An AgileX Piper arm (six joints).
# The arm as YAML. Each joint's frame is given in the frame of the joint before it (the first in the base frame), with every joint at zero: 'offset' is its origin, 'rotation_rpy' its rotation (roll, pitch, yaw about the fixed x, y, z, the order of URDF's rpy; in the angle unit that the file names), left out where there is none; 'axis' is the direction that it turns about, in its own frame. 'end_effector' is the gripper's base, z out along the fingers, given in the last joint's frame.
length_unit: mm
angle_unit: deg
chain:
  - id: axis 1
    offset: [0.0, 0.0, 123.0]
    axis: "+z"
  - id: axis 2
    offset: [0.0, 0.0, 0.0]
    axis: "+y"
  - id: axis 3
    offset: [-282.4, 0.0, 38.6]
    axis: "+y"
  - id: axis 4
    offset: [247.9, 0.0, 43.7]
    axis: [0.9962, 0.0, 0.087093]
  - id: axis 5
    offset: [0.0, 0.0, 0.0]
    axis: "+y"
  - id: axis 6
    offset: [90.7, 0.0, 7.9]
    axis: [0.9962, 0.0, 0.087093]
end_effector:
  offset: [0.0, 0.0, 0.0]
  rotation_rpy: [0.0, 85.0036, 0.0]
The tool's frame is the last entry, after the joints.
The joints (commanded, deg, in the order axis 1, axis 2, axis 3, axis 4, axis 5, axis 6), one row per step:
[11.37 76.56 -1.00 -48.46 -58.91 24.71]
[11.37 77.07 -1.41 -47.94 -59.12 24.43]
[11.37 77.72 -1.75 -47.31 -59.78 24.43]
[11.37 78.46 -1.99 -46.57 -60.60 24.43]
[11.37 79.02 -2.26 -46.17 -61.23 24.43]
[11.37 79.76 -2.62 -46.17 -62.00 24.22]
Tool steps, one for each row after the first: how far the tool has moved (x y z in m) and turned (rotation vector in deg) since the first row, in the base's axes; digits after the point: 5 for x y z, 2 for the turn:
[0.00261 0.00017 0.00043 0.16 -0.19 -0.36]
[0.00508 0.00048 0.00097 0.84 -0.19 -0.79]
[0.00728 0.00069 0.00123 1.64 -0.09 -1.30]
[0.00916 0.00104 0.00162 2.22 -0.12 -1.54]
[0.01106 0.00185 0.00186 2.65 -0.31 -1.31]

